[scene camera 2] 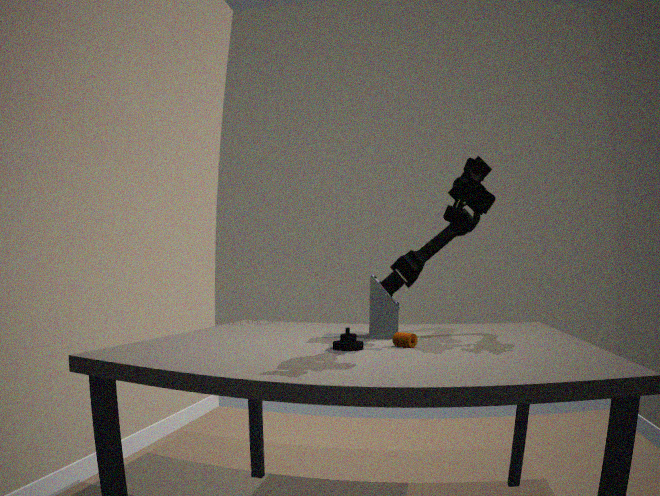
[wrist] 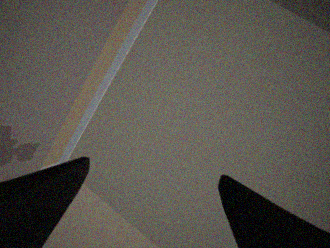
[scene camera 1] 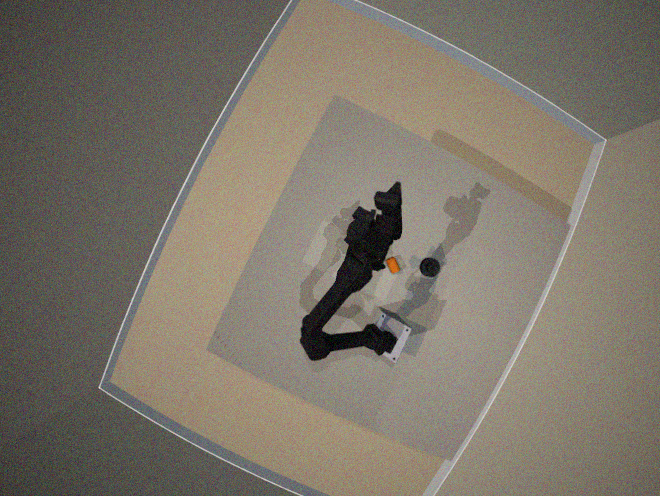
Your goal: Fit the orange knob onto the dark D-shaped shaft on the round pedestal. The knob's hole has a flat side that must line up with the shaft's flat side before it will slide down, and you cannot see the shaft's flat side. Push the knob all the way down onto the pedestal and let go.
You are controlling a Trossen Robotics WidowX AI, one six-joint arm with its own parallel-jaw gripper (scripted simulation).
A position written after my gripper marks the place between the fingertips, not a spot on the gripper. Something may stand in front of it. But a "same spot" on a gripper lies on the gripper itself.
My gripper shows in scene camera 2 [468, 197], in the wrist view and in scene camera 1. The same spot on my gripper: [wrist: 41, 198] is [scene camera 1: 393, 213].
